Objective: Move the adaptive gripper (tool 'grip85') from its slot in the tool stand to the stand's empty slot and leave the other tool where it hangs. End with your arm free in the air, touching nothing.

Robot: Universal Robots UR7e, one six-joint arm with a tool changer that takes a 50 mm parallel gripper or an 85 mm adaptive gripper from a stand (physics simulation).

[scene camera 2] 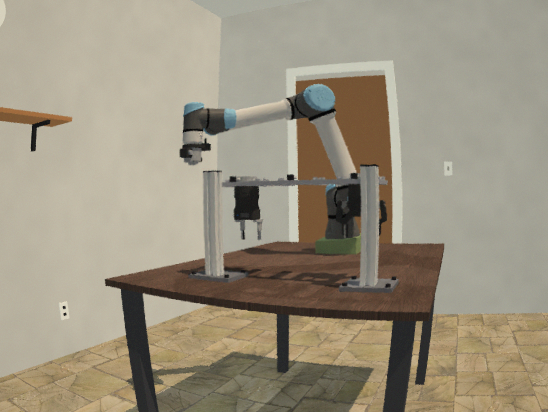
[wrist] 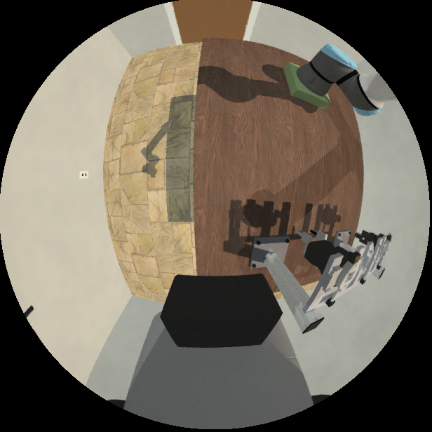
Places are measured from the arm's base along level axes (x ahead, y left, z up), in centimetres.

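Pixels of known places: end effector, tool point: (scene camera 2: 192,161); arm's base, origin of the base link: (scene camera 2: 342,236).
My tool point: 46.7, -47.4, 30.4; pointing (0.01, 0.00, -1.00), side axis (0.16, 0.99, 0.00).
Ahead of a thing's pixels: the offset from my tool point to its top centre, as dx, dy, dz. "pt": to the spot under its first point. Level surfaces: height alone.
The arm's wrist ends in a bare tool-changer coupling (scene camera 2: 192,156) in free air, up and left of the stand, pointing down; no gripper is mounted on it. The tool stand's rail {pt +24.9, +45.1, -9.4} (scene camera 2: 305,183) (wrist: 324,283) runs between two posts. The adaptive gripper (scene camera 2: 355,200) (wrist: 367,236), dark with linked fingers, hangs at the rail's right end in the scene view, partly behind the right post. The parallel gripper (scene camera 2: 247,202) (wrist: 320,255), a black body with two thin apart fingers, hangs at the left end. The slot between them holds no tool.
The left post {pt +24.5, +18.5, -20.7} (scene camera 2: 213,225) (wrist: 290,287) and right post {pt +31.3, +62.6, -20.1} (scene camera 2: 369,225) stand on the brown table {dz -36.6} (scene camera 2: 280,295) (wrist: 240,150). The arm's green base block (scene camera 2: 337,245) (wrist: 300,90) is behind the stand. A wall shelf (scene camera 2: 30,117) is at the far left.
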